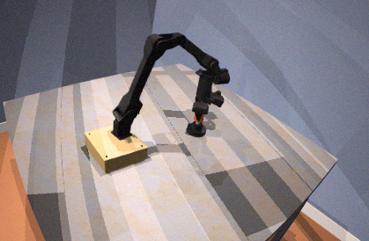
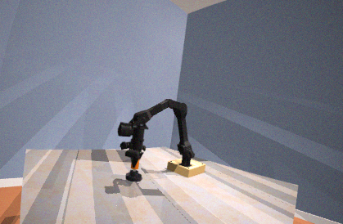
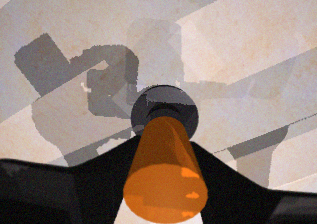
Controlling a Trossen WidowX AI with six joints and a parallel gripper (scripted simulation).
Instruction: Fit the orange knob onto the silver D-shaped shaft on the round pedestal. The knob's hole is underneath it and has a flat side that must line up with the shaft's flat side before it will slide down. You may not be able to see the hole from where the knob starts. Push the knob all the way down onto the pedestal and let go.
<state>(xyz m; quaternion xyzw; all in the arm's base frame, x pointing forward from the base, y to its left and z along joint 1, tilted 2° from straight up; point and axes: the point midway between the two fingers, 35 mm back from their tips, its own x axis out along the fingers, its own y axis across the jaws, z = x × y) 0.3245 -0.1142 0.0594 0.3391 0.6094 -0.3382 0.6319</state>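
The orange knob is 30 mm above my gripper tip. The rest, counted from my gripper tip: round pedestal (40 mm below).
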